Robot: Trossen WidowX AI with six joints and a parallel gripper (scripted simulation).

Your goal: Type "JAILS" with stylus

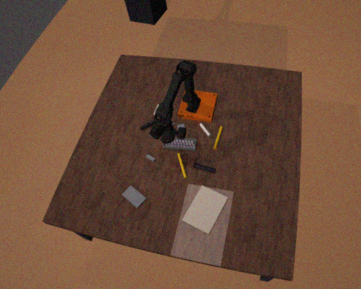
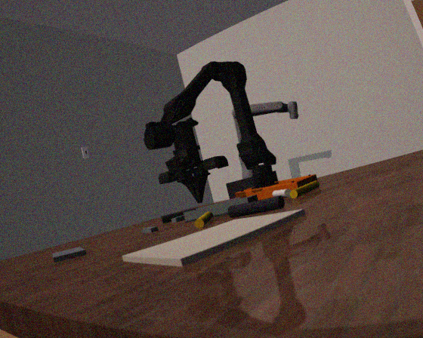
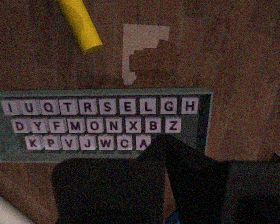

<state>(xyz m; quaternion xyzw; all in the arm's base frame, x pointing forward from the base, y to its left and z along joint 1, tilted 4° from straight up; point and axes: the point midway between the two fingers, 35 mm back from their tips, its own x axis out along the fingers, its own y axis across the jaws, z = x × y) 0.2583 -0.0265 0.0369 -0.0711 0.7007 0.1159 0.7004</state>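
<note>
My gripper tip is 100 mm past the blue stylus, 50 mm to the left of it and 30 mm above it. From my gripper tip the other things lie so: white sheet: 290 mm ahead, 320 mm to the left, 40 mm below; then grey pad: 370 mm ahead, 50 mm to the right, 40 mm below; then white stick: 150 mm behind, 150 mm to the left, 30 mm below.
</note>
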